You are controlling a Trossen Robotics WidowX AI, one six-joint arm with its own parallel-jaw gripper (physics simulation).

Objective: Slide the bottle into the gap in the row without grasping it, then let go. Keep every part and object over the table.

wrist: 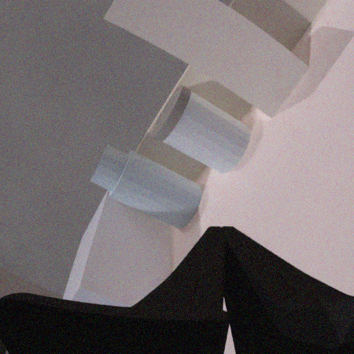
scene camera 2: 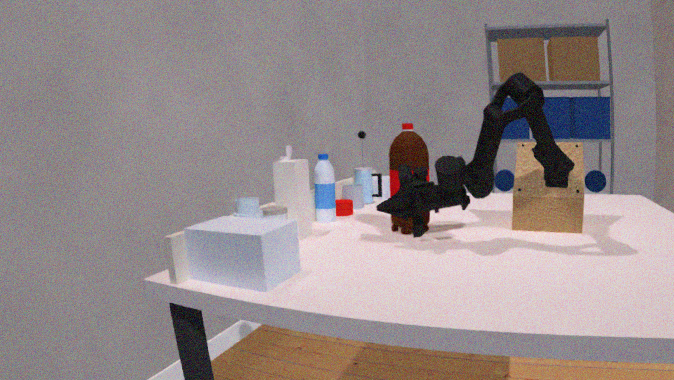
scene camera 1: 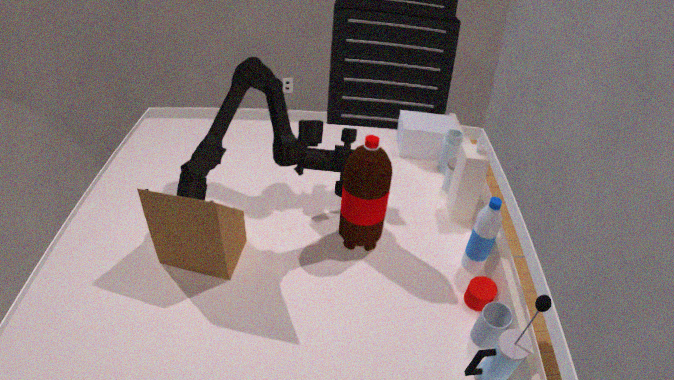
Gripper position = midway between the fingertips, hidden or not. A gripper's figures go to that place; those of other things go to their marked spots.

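The marked spots on the pale box [scene camera 2: 258, 254] and the white carton [scene camera 2: 291, 177] are 39 cm apart. The pale box is 77 cm from the lens, while the gripper [scene camera 2: 376, 208] is 102 cm from the lens. The white carton is 112 cm from the lens, and the brown bottle [scene camera 2: 408, 147] is likewise 112 cm from the lens.
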